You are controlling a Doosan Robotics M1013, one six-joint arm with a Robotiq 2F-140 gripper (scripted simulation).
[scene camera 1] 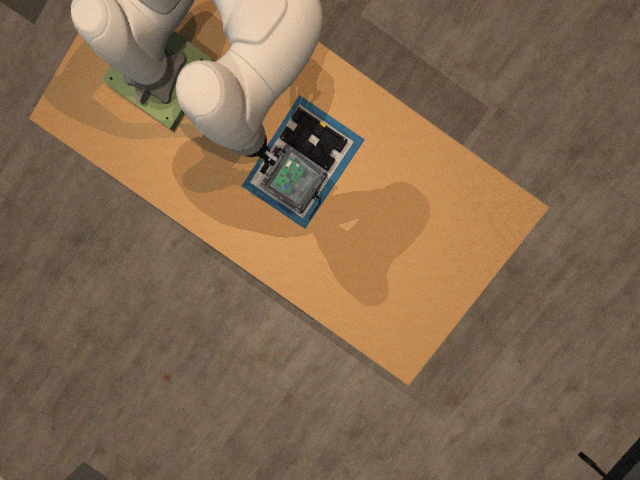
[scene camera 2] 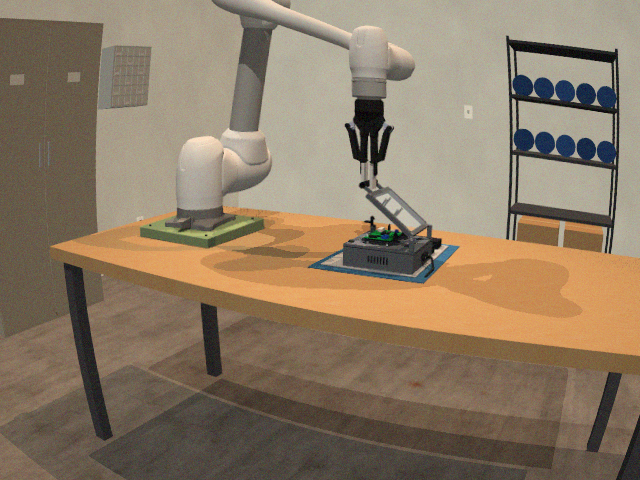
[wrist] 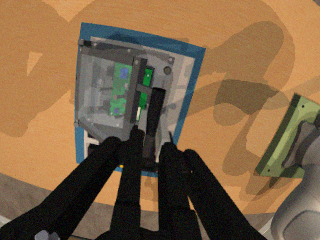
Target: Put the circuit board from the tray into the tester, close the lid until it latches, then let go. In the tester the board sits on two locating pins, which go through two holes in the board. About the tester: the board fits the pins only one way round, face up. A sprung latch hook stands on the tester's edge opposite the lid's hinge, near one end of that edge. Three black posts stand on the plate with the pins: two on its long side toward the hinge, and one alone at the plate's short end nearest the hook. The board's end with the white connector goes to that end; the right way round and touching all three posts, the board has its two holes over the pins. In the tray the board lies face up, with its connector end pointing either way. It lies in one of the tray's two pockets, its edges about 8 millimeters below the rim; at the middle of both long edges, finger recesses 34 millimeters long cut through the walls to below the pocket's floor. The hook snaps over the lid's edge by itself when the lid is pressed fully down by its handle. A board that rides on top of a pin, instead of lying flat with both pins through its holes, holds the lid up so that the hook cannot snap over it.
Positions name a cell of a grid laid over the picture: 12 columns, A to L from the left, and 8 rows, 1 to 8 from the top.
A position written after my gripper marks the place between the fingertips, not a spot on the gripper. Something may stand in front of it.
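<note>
My gripper is visible at (scene camera 2: G4) and (wrist: F5). A lid is visible at (scene camera 1: F3), (scene camera 2: H4) and (wrist: E3).
</note>
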